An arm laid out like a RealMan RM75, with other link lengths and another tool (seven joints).
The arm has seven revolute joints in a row. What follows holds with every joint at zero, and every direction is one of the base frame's. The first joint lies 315.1 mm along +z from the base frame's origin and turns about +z. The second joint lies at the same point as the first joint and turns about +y. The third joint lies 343 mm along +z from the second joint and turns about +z. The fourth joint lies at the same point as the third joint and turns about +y. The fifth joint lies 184.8 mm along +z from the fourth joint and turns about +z. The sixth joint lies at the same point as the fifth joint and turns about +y. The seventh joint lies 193 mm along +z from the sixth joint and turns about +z. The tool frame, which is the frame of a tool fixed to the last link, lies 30 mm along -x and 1 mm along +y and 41 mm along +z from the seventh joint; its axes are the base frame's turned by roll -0.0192, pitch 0 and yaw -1.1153 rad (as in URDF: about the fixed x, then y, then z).
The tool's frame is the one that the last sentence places.
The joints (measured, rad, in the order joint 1, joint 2, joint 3, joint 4, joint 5, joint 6, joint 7), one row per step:
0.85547 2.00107 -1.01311 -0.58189 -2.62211 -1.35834 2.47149
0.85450 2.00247 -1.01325 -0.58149 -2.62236 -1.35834 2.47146
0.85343 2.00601 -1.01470 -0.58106 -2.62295 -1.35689 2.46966
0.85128 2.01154 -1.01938 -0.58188 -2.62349 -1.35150 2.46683
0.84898 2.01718 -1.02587 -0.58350 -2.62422 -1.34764 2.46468
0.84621 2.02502 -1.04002 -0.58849 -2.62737 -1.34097 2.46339
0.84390 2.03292 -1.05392 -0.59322 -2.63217 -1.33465 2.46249
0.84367 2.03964 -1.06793 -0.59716 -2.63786 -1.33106 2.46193
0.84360 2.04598 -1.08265 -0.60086 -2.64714 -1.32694 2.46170
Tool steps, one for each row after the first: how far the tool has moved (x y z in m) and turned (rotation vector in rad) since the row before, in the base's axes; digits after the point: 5 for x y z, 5 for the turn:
0.00021 -0.00083 -0.00082 -0.00146 0.00061 -0.00117
-0.00012 -0.00132 -0.00200 -0.00328 0.00044 0.00145
-0.00003 -0.00136 -0.00290 -0.00266 -0.00124 0.00506
0.00001 -0.00177 -0.00298 -0.00451 -0.00228 0.00518
0.00023 -0.00193 -0.00380 -0.00623 -0.00889 0.01121
0.00029 -0.00197 -0.00376 -0.00681 -0.00998 0.01127
-0.00012 -0.00181 -0.00327 -0.00901 -0.01107 0.01175
0.00071 -0.00174 -0.00283 -0.00936 -0.01519 0.01264

